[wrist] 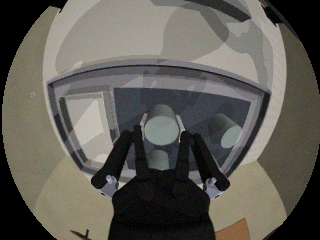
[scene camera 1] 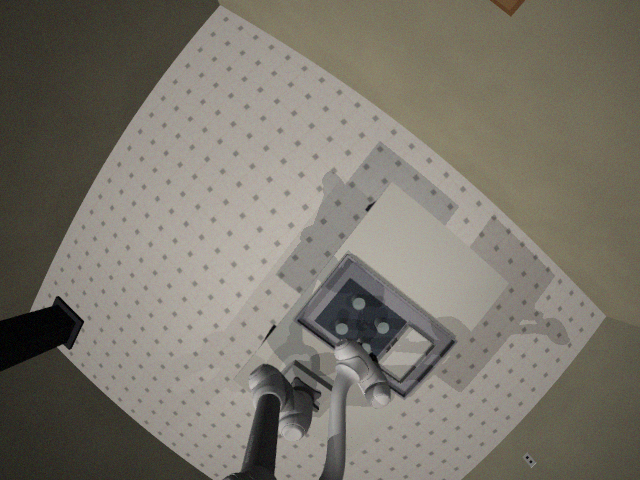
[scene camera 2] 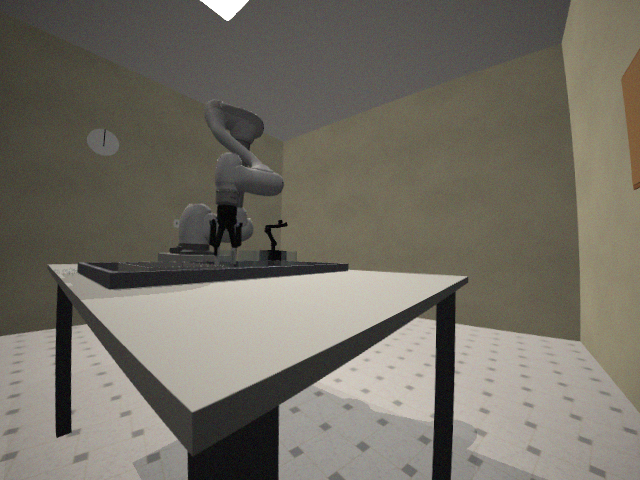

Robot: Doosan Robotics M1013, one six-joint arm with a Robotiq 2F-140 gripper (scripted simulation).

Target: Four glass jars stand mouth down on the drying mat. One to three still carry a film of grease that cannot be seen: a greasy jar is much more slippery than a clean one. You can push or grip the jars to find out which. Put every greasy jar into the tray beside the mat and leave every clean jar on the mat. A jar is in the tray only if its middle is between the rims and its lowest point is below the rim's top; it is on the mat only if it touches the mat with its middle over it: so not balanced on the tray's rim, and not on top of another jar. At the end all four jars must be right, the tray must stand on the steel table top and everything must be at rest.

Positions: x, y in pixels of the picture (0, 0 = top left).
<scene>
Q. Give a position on a dark drying mat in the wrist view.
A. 195, 109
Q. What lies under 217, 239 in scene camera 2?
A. My gripper.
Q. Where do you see a pale tray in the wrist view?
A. At 84, 116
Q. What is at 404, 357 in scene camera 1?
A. A pale tray.
</scene>
